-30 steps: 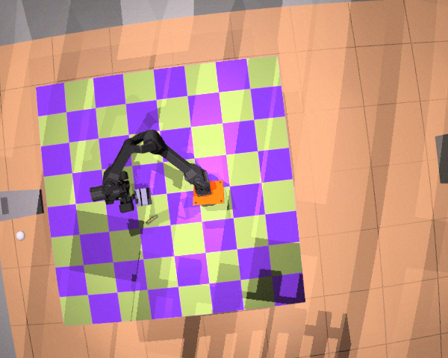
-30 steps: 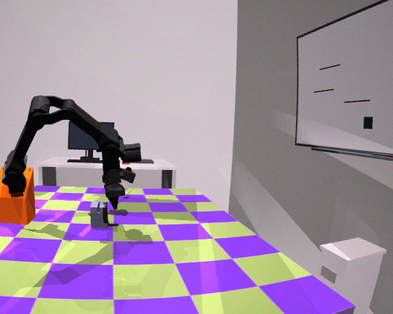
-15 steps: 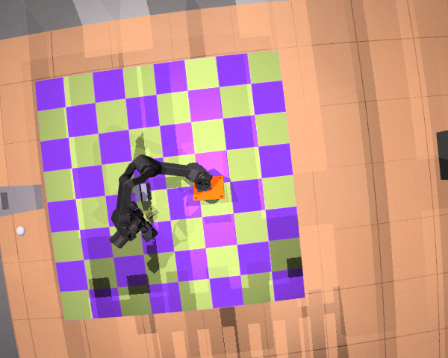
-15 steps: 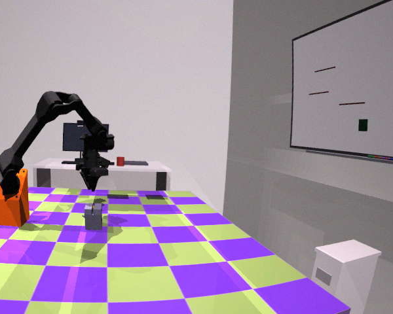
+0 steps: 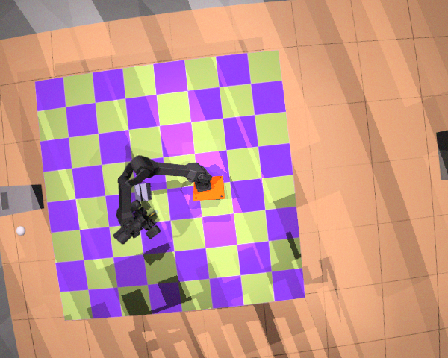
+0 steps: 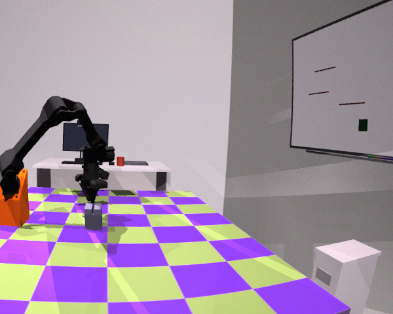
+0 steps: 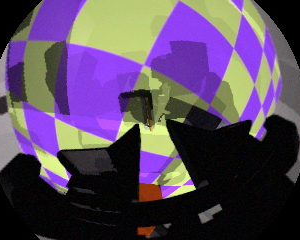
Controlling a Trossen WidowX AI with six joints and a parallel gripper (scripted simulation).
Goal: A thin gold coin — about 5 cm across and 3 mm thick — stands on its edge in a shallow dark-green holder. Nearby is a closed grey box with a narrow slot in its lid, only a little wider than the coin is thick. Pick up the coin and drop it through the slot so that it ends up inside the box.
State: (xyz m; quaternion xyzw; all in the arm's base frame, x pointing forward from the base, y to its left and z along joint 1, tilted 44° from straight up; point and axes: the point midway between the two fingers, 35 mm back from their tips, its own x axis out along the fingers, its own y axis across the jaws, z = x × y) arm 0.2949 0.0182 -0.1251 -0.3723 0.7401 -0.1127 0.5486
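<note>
Now: the coin 3 cm below my gripper tip.
</note>
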